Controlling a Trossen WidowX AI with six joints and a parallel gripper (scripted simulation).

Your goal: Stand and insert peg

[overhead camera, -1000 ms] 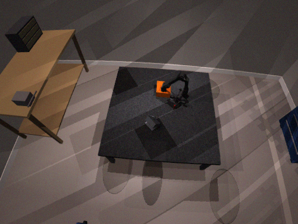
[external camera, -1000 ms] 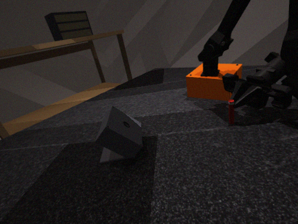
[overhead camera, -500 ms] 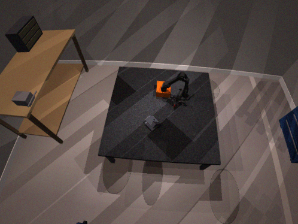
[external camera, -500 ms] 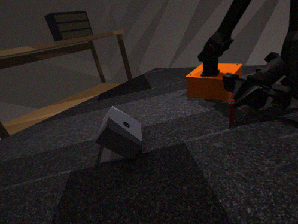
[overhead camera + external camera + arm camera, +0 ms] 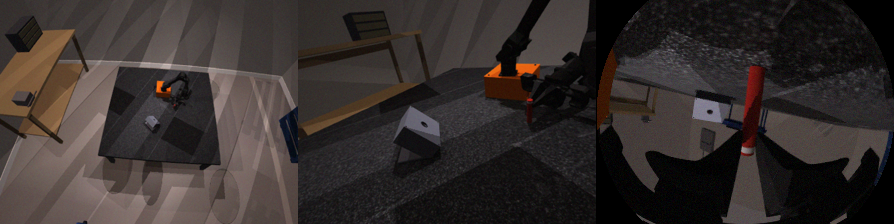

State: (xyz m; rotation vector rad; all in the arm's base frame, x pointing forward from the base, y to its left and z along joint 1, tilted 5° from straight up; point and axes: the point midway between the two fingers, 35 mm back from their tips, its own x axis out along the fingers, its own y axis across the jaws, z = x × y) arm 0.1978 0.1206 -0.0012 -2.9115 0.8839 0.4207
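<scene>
Right now the peg is right at my gripper tip. Also, from my gripper tip: grey sloped panel (270 mm to the right, 180 mm ahead, 10 mm below).
</scene>
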